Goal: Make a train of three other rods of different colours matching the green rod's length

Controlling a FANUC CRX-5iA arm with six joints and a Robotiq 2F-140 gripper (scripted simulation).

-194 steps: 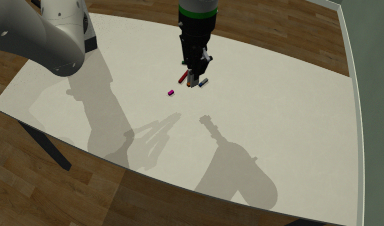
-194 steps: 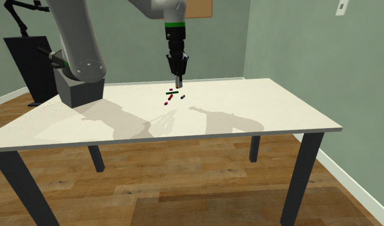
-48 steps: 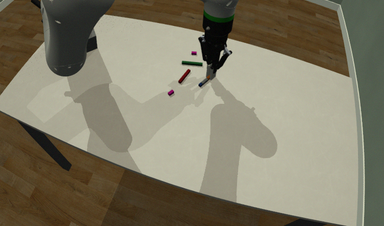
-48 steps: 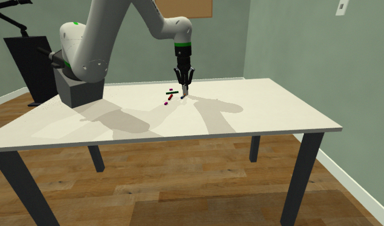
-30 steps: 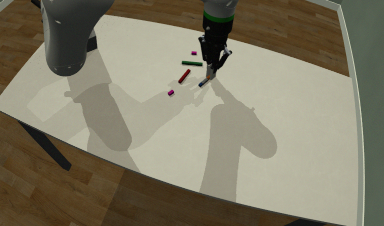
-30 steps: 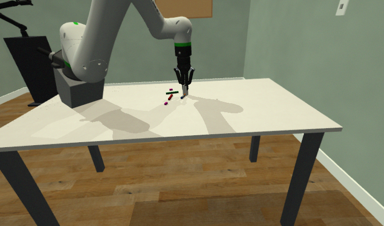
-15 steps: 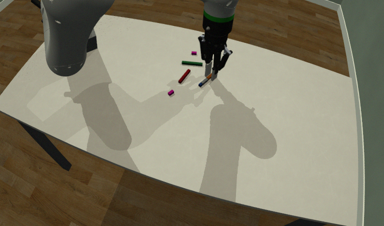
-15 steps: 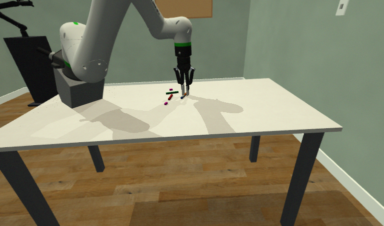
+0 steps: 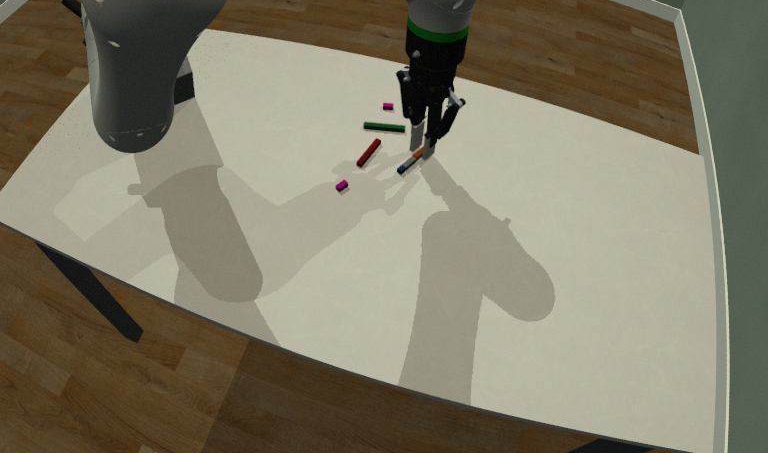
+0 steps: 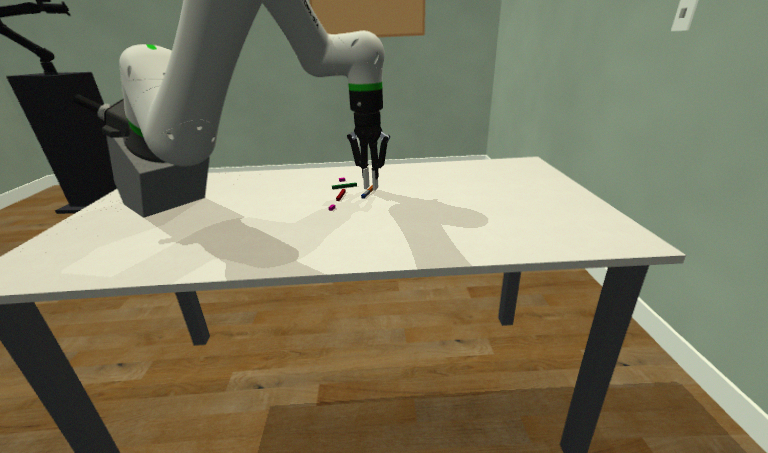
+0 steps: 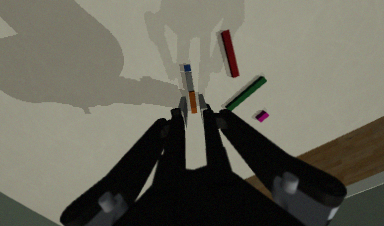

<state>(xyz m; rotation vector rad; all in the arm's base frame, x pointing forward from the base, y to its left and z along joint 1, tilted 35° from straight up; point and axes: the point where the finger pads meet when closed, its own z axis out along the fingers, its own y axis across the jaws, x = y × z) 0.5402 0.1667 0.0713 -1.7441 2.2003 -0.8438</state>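
The orange rod is 3 cm below my hand. Round my hand: grey rod 4 cm to the right, 3 cm below, 1 cm behind; then green rod 9 cm behind, 3 cm to the left, 3 cm below; then small blue rod 6 cm to the right, 3 cm below, 2 cm behind.
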